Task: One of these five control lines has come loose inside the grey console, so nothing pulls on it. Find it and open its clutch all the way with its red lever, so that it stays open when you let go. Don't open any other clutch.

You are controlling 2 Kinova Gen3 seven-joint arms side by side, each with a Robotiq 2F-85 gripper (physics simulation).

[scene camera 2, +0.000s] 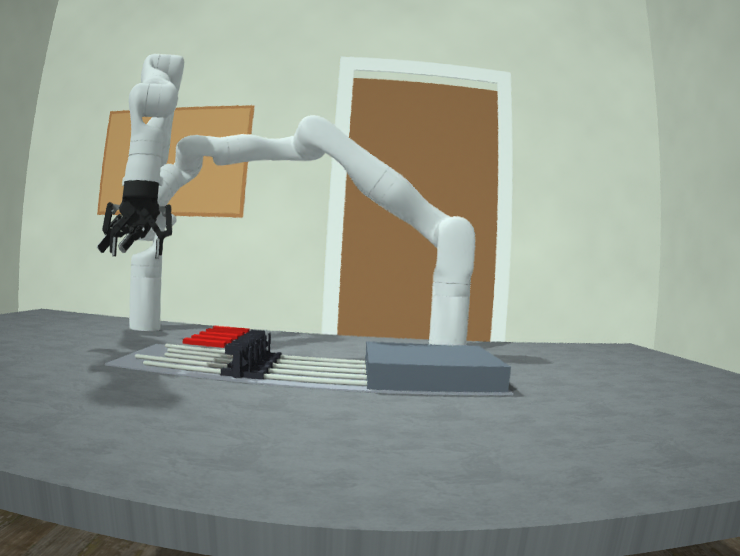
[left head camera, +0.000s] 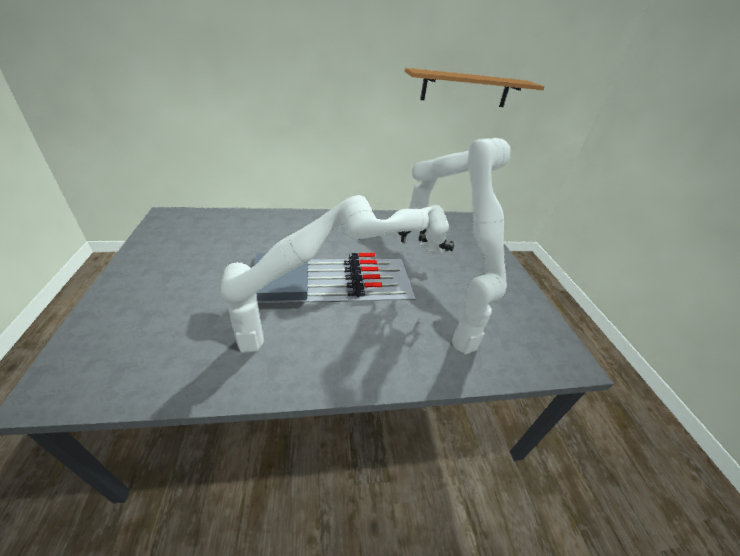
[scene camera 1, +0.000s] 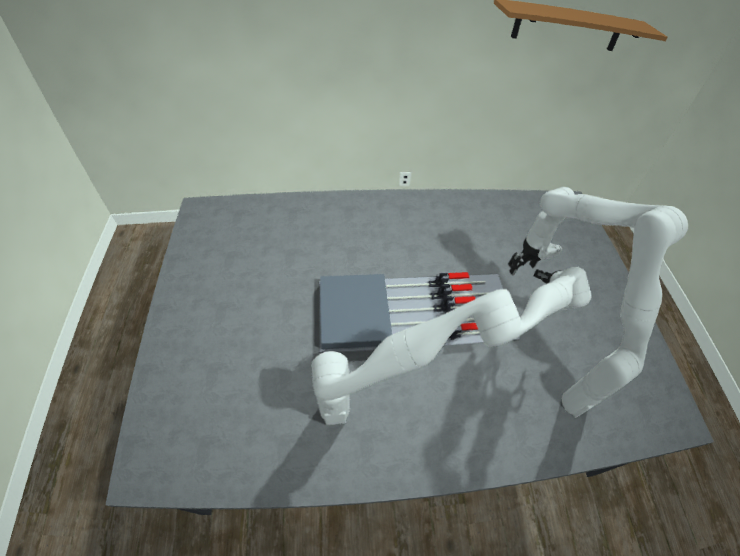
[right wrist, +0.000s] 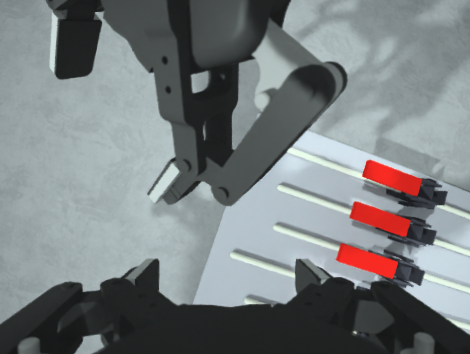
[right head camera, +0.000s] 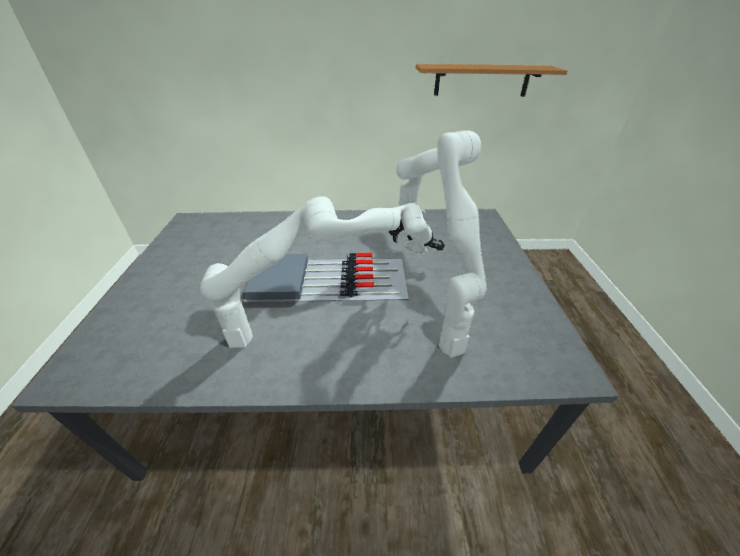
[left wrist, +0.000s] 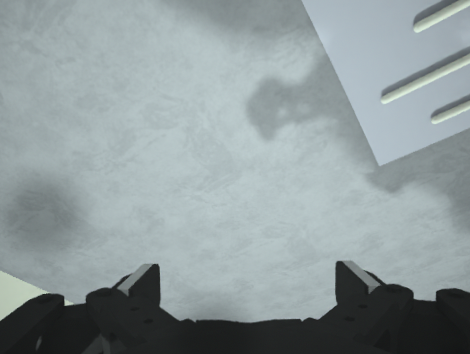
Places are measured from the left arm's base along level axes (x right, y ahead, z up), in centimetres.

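Pixels of known places: left gripper, fingertip midpoint: (scene camera 2: 109, 250) (right wrist: 115, 130) (right head camera: 428, 245) (left wrist: 247, 282); right gripper, fingertip midpoint: (scene camera 2: 135, 257) (left head camera: 411, 240) (scene camera 1: 521, 269) (right wrist: 227, 274) (right head camera: 405, 240) (left wrist: 449, 255); left arm's base, link origin: (left head camera: 250, 341) (scene camera 1: 334, 409) (right head camera: 240, 337); right arm's base, link origin: (scene camera 2: 144, 328) (left head camera: 463, 343) (scene camera 1: 574, 402) (right head camera: 451, 346).
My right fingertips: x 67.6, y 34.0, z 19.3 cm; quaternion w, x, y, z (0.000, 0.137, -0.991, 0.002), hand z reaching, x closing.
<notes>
Ahead of a thing's pixels: the offset from my right fingertips to its middle. "spot": to the spot under its first point.
The grey console @(dx -57.6, dy +0.4, dz -16.8 cm) (right head camera: 278, 278) (scene camera 1: 352, 307) (scene camera 2: 436, 368) lies on the left of a pale base plate @(dx -10.1, dy -1.8, dz -19.1 cm) (left wrist: 345, 30). Several whitish control lines @(spot: dx -36.8, dy +4.8, dz -18.4 cm) (scene camera 1: 409, 297) (scene camera 2: 323, 376) run from it through black clutches @(spot: dx -24.6, dy +3.3, dz -14.2 cm) (scene camera 1: 443, 291) (scene camera 2: 248, 353). The red levers @(dx -20.3, dy -6.8, dz -16.2 cm) (left head camera: 370, 276) (right head camera: 364, 276) (scene camera 2: 206, 341) (right wrist: 380, 219) lie low along the lines, handles pointing away from the console. The line ends stick out by different lengths. The loose line cannot be told by sight. My left gripper (left wrist: 247, 282) (right wrist: 115, 130) and right gripper (right wrist: 227, 276) (scene camera 2: 136, 254) are open and empty, high beyond the plate's lever-side end.
The grippers are close together; the left one shows right in front of the right wrist camera. The left arm (scene camera 1: 412, 349) passes above the console and hides part of the clutch row in scene camera 1. A wooden shelf (left head camera: 475, 78) is on the back wall.
</notes>
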